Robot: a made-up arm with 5 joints. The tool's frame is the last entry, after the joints.
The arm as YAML. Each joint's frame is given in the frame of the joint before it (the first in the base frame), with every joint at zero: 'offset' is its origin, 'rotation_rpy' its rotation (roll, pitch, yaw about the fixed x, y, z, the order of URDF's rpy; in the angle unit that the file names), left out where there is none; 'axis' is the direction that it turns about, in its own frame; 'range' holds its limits. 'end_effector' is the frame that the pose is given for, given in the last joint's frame.
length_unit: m
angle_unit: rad
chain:
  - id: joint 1
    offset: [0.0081, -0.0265, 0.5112]
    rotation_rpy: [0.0, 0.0, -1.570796]
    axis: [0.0, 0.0, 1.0]
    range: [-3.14, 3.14]
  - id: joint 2
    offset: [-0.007, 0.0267, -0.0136]
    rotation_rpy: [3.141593, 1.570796, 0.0]
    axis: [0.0, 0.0, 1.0]
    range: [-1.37, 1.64]
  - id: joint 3
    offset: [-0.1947, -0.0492, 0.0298]
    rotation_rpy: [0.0, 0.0, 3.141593]
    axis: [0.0, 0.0, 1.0]
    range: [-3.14, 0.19]
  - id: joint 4
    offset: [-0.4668, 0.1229, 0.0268]
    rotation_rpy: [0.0, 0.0, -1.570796]
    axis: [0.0, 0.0, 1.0]
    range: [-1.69, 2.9]
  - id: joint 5
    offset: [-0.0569, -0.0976, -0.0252]
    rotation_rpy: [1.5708, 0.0, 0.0]
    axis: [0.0, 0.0, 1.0]
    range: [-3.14, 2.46]
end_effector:
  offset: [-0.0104, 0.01, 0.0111]
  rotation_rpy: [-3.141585, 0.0, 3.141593]
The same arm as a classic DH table. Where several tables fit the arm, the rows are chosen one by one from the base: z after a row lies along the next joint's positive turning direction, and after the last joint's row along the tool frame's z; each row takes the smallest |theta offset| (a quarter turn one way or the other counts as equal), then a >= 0, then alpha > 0; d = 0 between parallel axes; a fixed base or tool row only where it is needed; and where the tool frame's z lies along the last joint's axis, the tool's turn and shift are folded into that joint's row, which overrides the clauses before.
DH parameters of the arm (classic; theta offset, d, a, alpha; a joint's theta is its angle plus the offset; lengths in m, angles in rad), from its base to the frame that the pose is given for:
base (fixed): -1.2742 0 0.0277 0
joint 1: 1.2742 0.4976 0.0267 -1.5708
joint 2: -1.3233 0 0.2008 0
joint 3: -0.505 0 -0.4827 0
joint 4: -1.3134 0.0384 -0.0569 1.5708
joint 5: -0.7658 0 -0.0144 3.1416
tool (fixed): 2.3758 -0.1087 0 0
Joint limits (rad, base to tool): -3.14..3.14 -1.37..1.64 -3.14..0.19 -1.69..2.9 -3.14..2.46

